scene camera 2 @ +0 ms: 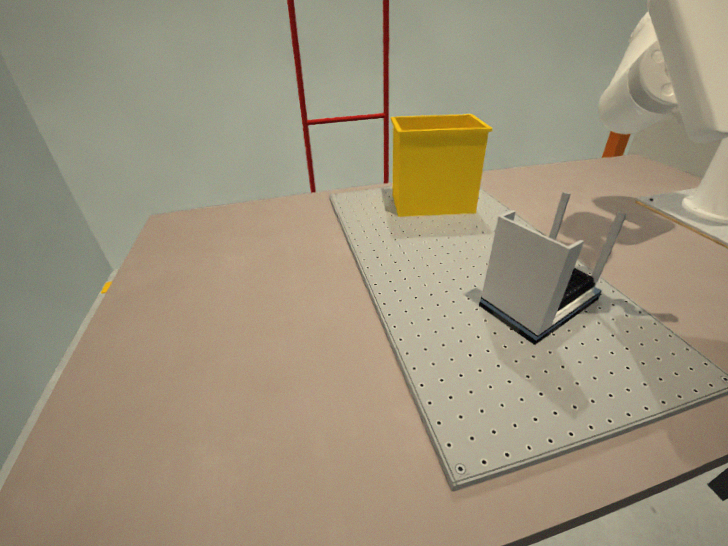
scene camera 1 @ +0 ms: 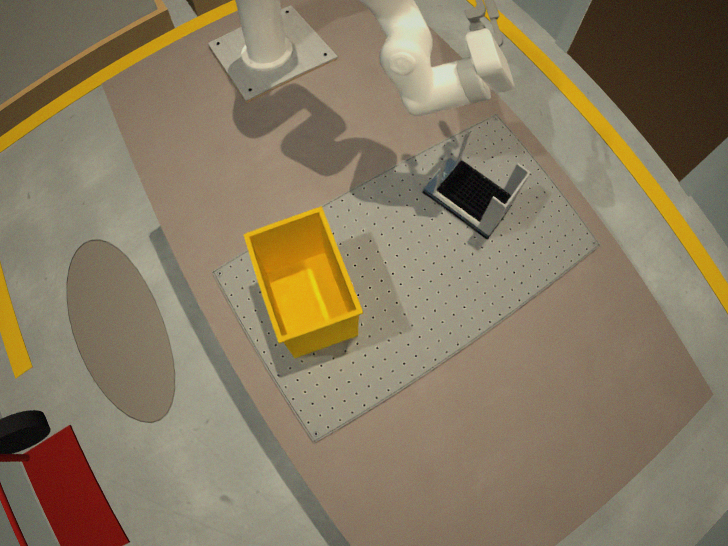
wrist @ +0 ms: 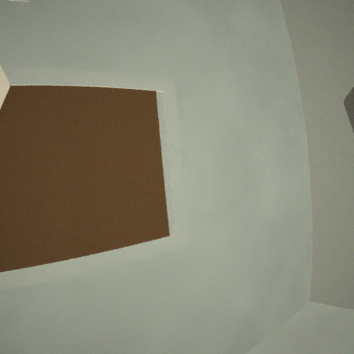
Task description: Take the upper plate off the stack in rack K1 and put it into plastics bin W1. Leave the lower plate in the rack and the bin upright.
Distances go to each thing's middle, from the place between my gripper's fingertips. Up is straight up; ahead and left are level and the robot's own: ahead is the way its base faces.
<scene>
My gripper is now 35 cm above the black plate [scene camera 1: 466,187], 22 cm short of it and 6 cm to the left of it. From my hand the other things lie so: yellow plastics bin W1 [scene camera 1: 312,304]: 43 cm to the right, 30 cm below, 29 cm ahead.
</scene>
